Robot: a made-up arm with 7 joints.
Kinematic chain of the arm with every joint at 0, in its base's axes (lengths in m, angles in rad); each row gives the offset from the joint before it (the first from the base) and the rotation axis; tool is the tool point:
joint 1: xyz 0 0 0.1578 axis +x
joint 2: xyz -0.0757 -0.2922 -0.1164 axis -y
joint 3: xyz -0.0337 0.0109 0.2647 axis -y
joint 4: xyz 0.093 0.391 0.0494 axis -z
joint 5: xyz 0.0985 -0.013 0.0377 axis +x
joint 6: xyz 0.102 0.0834 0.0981 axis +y
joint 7: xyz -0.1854 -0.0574 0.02 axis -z
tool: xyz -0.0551 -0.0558 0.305
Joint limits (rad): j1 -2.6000..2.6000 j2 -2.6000..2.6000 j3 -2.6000..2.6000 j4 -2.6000..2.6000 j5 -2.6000..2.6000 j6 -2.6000..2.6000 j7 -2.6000..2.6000
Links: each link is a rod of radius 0.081 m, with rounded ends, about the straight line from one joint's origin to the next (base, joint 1, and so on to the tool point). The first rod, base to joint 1, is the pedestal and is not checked.
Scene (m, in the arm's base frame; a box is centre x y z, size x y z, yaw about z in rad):
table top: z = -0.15
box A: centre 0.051 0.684 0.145 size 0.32 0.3 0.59 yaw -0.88
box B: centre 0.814 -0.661 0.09 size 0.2 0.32 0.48 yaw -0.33
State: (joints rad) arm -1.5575 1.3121 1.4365 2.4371 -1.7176 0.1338 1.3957
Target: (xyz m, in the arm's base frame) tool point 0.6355 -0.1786 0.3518
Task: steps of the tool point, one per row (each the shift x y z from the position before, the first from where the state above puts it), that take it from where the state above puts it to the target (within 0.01 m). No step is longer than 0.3 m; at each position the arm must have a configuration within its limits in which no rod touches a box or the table.
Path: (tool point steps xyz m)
1: 0.0927 0.1177 0.0714
2: 0.1238 0.0668 0.0847
3: 0.1402 0.0128 0.0835
4: 0.1437 -0.0369 0.0693
5: 0.1368 -0.0771 0.0449
6: 0.1229 -0.1051 0.0141
7: 0.2468 0.0040 -0.0839
8: 0.1933 -0.0921 -0.1421
9: 0.0998 -0.1720 -0.1612

